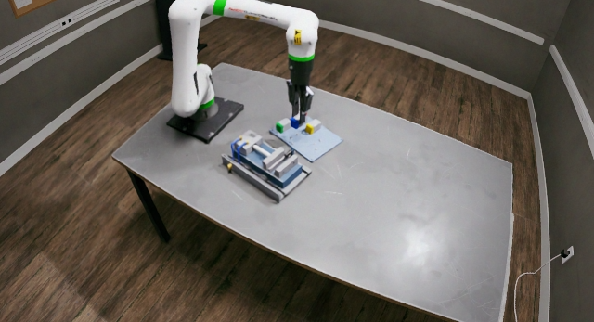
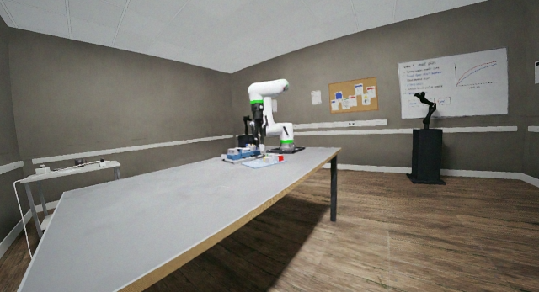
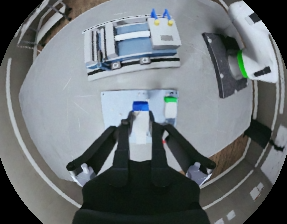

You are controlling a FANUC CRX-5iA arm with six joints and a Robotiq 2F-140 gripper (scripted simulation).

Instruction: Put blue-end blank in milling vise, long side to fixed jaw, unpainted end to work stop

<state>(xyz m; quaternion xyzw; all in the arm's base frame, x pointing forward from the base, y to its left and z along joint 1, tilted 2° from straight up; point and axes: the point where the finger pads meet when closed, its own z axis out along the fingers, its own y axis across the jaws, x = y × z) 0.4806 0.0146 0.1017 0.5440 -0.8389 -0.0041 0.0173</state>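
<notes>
The plain end block is 50 mm ahead of my hand, 220 mm to the right of it and 60 mm below it. Round my hand: yellow-ended blank 40 mm ahead, 80 mm to the left, 110 mm below; then red-ended blank 40 mm behind, 120 mm to the left, 110 mm below; then light blue plate 20 mm ahead, 40 mm to the left, 140 mm below.
</notes>
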